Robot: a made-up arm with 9 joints. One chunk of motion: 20 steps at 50 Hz.
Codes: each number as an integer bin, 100 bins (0 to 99) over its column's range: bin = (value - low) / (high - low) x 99, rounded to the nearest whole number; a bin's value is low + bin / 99 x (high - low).
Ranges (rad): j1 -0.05..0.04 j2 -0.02..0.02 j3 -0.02..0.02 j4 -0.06..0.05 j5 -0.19..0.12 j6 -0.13..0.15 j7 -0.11..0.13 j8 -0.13..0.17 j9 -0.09..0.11
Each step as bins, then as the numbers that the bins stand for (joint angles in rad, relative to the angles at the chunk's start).
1 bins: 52 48 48 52 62 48 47 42 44
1 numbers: -0.0027 -0.0006 -0.0006 -0.0022 0.0041 0.0058 0.0039 -0.0027 -0.0011
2 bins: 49 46 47 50 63 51 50 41 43
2 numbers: -0.0055 -0.0014 -0.0010 -0.0044 0.0073 0.0142 0.0112 -0.0058 -0.0031
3 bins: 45 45 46 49 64 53 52 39 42
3 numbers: -0.0091 -0.0018 -0.0014 -0.0056 0.0104 0.0199 0.0161 -0.0118 -0.0052
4 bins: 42 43 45 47 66 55 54 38 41
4 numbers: -0.0118 -0.0026 -0.0018 -0.0078 0.0167 0.0256 0.0209 -0.0148 -0.0072
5 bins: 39 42 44 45 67 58 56 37 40
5 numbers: -0.0145 -0.0030 -0.0022 -0.0100 0.0198 0.0340 0.0258 -0.0179 -0.0092
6 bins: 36 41 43 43 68 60 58 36 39
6 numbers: -0.0173 -0.0034 -0.0026 -0.0122 0.0229 0.0397 0.0306 -0.0209 -0.0112
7 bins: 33 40 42 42 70 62 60 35 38
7 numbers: -0.0200 -0.0038 -0.0030 -0.0133 0.0292 0.0454 0.0355 -0.0239 -0.0132
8 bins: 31 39 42 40 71 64 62 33 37
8 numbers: -0.0218 -0.0042 -0.0030 -0.0156 0.0323 0.0510 0.0403 -0.0300 -0.0153
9 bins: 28 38 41 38 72 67 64 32 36
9 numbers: -0.0245 -0.0046 -0.0034 -0.0178 0.0355 0.0595 0.0452 -0.0330 -0.0173
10 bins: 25 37 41 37 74 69 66 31 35
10 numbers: -0.0273 -0.0051 -0.0034 -0.0189 0.0417 0.0652 0.0500 -0.0361 -0.0193
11 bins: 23 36 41 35 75 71 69 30 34
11 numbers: -0.0291 -0.0055 -0.0034 -0.0211 0.0448 0.0708 0.0573 -0.0391 -0.0213
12 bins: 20 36 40 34 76 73 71 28 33
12 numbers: -0.0318 -0.0055 -0.0038 -0.0222 0.0480 0.0765 0.0621 -0.0452 -0.0233
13 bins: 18 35 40 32 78 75 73 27 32
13 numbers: -0.0336 -0.0059 -0.0038 -0.0244 0.0542 0.0821 0.0670 -0.0482 -0.0254
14 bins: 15 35 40 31 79 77 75 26 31
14 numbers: -0.0364 -0.0059 -0.0038 -0.0256 0.0574 0.0878 0.0718 -0.0512 -0.0274
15 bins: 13 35 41 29 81 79 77 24 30
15 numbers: -0.0382 -0.0059 -0.0034 -0.0278 0.0636 0.0934 0.0767 -0.0573 -0.0294
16 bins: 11 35 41 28 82 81 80 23 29
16 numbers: -0.0400 -0.0059 -0.0034 -0.0289 0.0668 0.0991 0.0839 -0.0603 -0.0314
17 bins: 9 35 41 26 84 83 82 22 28
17 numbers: -0.0418 -0.0059 -0.0034 -0.0311 0.0730 0.1047 0.0888 -0.0633 -0.0334
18 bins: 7 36 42 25 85 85 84 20 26
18 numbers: -0.0436 -0.0055 -0.0030 -0.0322 0.0762 0.1104 0.0936 -0.0694 -0.0375
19 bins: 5 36 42 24 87 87 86 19 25
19 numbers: -0.0455 -0.0055 -0.0030 -0.0333 0.0824 0.1161 0.0985 -0.0724 -0.0395
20 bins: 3 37 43 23 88 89 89 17 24
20 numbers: -0.0473 -0.0051 -0.0026 -0.0344 0.0856 0.1217 0.1058 -0.0785 -0.0415
